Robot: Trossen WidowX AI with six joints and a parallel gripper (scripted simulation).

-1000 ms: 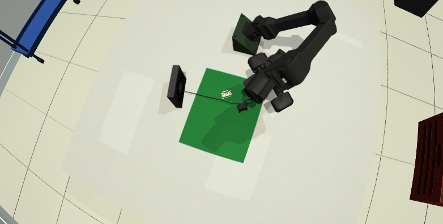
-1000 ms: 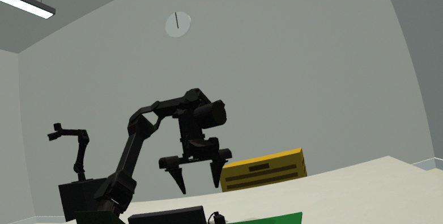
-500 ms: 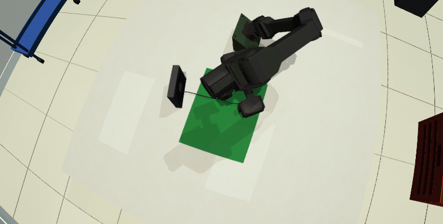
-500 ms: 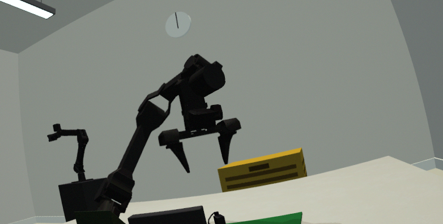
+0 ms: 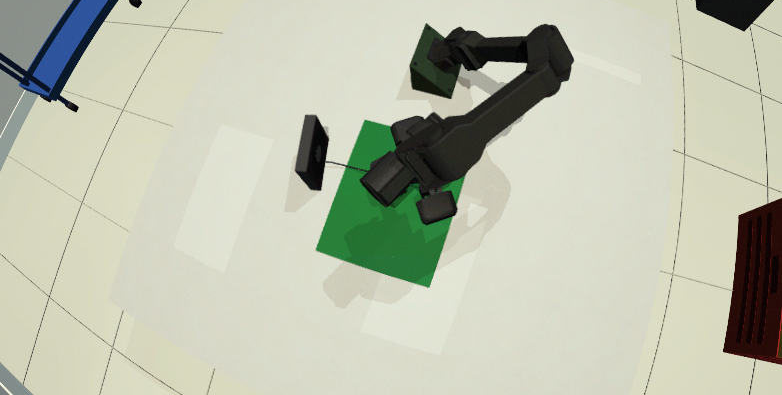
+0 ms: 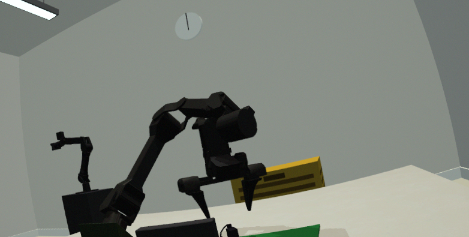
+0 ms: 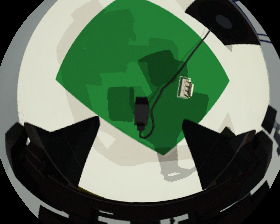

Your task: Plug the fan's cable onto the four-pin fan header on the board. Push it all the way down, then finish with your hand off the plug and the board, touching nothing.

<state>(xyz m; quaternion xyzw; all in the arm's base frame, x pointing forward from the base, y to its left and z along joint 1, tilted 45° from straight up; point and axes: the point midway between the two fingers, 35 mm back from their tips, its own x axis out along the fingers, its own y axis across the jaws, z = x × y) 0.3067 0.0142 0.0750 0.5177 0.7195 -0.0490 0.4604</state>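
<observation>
My gripper tip is now 5 cm above the black plug, 1 cm to the right of it and 1 cm past it. The rest, counted from my gripper tip: black fan 22 cm to the right, 2 cm below; green board 9 cm below, 5 cm to the right, 3 cm ahead; four-pin fan header 7 cm to the right, 7 cm below, 4 cm behind.
</observation>
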